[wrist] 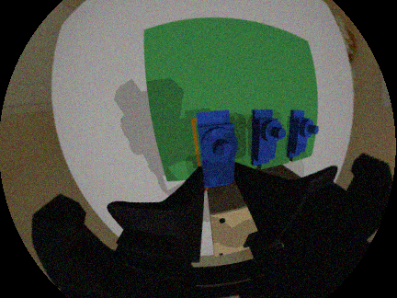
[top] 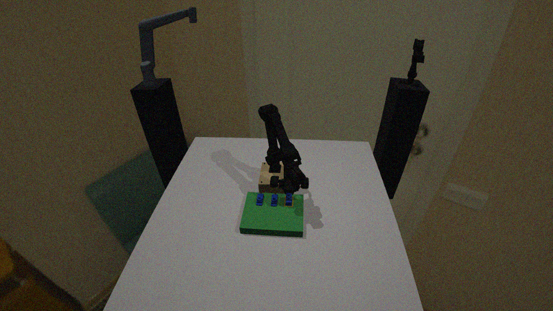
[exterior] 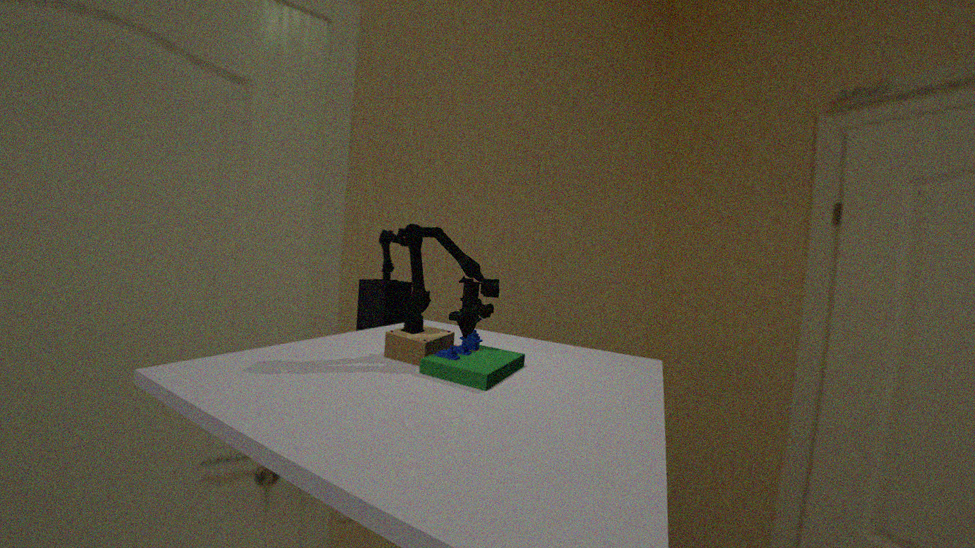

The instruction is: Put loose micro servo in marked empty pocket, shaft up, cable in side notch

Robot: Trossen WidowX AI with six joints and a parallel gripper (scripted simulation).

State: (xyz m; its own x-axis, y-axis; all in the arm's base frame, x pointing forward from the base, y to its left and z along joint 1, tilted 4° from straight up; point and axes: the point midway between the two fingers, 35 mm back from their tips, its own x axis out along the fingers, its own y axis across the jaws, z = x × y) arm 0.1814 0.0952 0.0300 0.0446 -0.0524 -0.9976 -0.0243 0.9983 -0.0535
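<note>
Right now the green deck is 130 mm ahead of my gripper tip, 70 mm to the right of it and 60 mm below it.
</note>
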